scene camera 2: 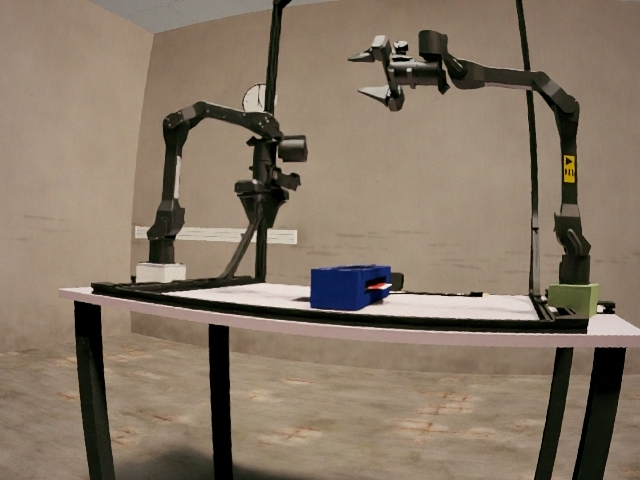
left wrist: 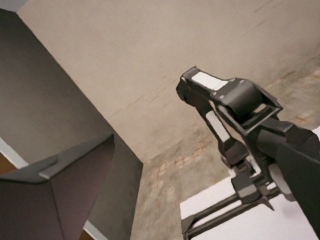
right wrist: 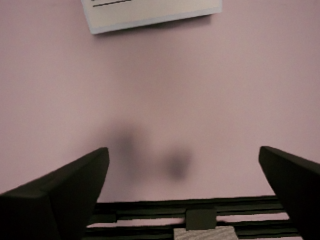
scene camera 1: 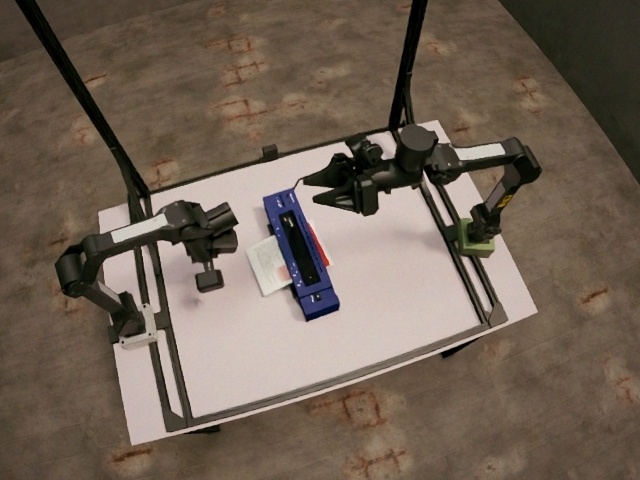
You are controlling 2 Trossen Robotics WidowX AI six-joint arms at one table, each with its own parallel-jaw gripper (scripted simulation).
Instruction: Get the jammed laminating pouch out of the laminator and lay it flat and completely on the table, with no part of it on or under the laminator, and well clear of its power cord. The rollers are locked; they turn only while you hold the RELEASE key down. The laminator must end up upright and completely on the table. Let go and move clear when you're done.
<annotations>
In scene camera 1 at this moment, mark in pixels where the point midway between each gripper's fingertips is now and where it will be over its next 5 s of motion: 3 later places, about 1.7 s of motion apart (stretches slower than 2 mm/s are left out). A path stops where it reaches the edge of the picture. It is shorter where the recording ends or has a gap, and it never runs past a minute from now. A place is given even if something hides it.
The left gripper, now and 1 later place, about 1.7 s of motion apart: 307,190; 510,14
The right gripper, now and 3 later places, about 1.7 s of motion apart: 213,267; 242,268; 238,264; 252,269
</annotations>
